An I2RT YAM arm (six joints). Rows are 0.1 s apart.
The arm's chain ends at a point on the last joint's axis. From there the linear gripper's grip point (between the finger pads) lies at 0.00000 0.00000 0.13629 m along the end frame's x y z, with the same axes.
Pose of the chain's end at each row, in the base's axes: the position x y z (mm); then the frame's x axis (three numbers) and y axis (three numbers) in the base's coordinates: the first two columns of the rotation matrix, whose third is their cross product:
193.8, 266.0, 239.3, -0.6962, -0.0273, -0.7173, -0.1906, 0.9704, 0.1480
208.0, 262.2, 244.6, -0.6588, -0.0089, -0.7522, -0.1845, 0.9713, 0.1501
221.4, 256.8, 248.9, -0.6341, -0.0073, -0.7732, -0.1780, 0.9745, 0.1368
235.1, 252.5, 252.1, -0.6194, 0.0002, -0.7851, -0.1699, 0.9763, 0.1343
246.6, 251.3, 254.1, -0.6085, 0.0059, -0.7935, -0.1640, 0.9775, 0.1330
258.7, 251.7, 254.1, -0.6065, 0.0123, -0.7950, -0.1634, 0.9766, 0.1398
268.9, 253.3, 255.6, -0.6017, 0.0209, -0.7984, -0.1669, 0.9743, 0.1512
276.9, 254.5, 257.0, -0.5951, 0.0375, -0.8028, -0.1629, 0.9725, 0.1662
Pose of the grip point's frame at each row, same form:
288.1, 298.7, 146.5, -0.6962, -0.0273, -0.7173, -0.1906, 0.9704, 0.1480
307.4, 294.6, 157.2, -0.6588, -0.0089, -0.7522, -0.1845, 0.9713, 0.1501
324.0, 287.4, 164.5, -0.6341, -0.0073, -0.7732, -0.1780, 0.9745, 0.1368
339.6, 282.0, 169.7, -0.6194, 0.0002, -0.7851, -0.1699, 0.9763, 0.1343
352.4, 280.1, 173.2, -0.6085, 0.0059, -0.7935, -0.1640, 0.9775, 0.1330
364.7, 281.0, 173.6, -0.6065, 0.0123, -0.7950, -0.1634, 0.9766, 0.1398
375.3, 283.9, 176.2, -0.6017, 0.0209, -0.7984, -0.1669, 0.9743, 0.1512
384.2, 285.8, 179.0, -0.5951, 0.0375, -0.8028, -0.1629, 0.9725, 0.1662

